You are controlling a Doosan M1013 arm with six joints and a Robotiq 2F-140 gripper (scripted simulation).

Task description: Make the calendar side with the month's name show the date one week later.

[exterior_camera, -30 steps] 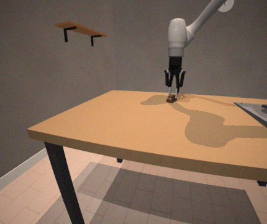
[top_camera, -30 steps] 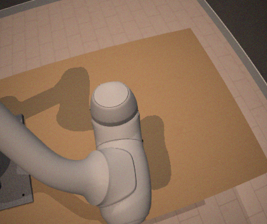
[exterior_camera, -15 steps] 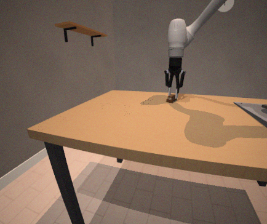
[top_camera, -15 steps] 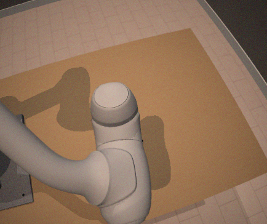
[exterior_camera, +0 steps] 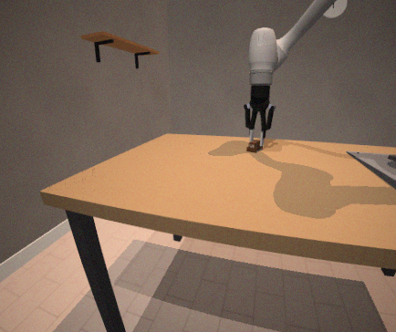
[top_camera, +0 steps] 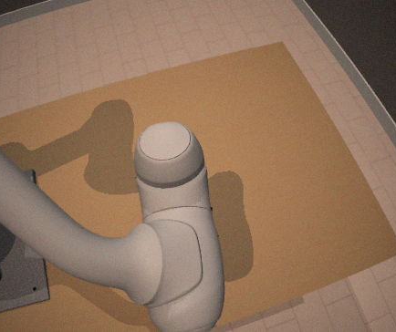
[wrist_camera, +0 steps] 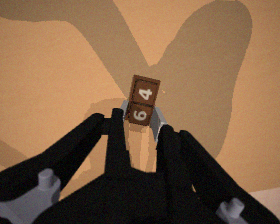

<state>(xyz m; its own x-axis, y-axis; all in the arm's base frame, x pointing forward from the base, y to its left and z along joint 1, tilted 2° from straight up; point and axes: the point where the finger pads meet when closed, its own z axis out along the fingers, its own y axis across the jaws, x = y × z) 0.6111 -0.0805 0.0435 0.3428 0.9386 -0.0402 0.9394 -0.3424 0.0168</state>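
Now: the cube 30 mm below my hand. The rest, counted from my hand: tray 40 mm below, 20 mm to the left.
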